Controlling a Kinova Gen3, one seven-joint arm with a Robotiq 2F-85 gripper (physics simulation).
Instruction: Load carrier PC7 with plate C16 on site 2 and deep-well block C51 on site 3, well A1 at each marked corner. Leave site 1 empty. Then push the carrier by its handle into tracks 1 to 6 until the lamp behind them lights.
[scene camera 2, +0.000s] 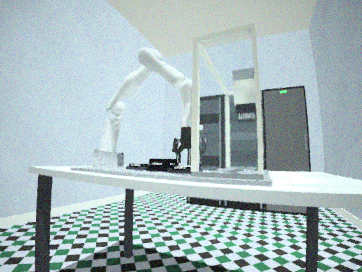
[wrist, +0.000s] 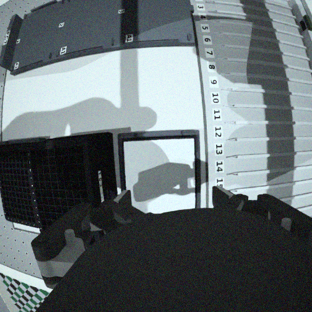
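Observation:
A dark grey carrier (wrist: 90, 30) lies at the top left of the wrist view, with small site numbers and A1 labels; no plate shows on its visible part. Black gridded labware (wrist: 65, 170) stands at the left of the wrist view; its label is too blurred to read, so I cannot tell which piece is C16 or C51. Low black labware (scene camera 2: 162, 162) also shows on the table in the scene view. My gripper (wrist: 171, 197) (scene camera 2: 189, 150) is open and empty, above a black rectangular frame (wrist: 160, 134). The lamp cannot be made out.
Numbered tracks (wrist: 255, 130) run along the right of the wrist view, labels 3 to 15 readable. A tall pale frame (scene camera 2: 196, 110) rises beside the arm, with a box-like unit (scene camera 2: 245, 90) near its right post. Dark cabinets (scene camera 2: 285, 130) stand behind the table (scene camera 2: 320, 182).

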